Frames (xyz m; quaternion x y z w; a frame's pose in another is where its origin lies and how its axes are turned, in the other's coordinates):
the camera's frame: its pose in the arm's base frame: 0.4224 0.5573 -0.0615 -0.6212 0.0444 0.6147 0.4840
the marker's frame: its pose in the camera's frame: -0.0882 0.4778 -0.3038 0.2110 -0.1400 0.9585 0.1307
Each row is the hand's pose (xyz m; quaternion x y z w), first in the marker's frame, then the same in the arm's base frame.
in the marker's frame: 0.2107 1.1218 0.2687 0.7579 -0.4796 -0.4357 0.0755
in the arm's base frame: 0.8482 0.4551 0.6433 -0.2740 0.7730 -0.3581 0.4463
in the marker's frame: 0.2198 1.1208 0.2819 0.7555 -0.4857 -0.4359 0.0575
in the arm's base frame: 0.8372 0.4647 0.6500 -0.2721 0.7619 -0.3685 0.4579
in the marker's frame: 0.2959 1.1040 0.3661 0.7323 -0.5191 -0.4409 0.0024
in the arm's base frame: 0.7483 0.5192 0.6979 -0.2538 0.7246 -0.3904 0.5080
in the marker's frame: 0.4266 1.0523 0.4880 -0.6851 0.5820 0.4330 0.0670
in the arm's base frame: 0.5875 0.5873 0.7621 -0.2015 0.6726 -0.4148 0.5788
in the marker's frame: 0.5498 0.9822 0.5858 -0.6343 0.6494 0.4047 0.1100
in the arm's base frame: 0.4270 0.6315 0.8063 -0.1275 0.6345 -0.4289 0.6303
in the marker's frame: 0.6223 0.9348 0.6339 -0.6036 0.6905 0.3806 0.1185
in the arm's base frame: 0.3315 0.6475 0.8272 -0.0753 0.6221 -0.4293 0.6504
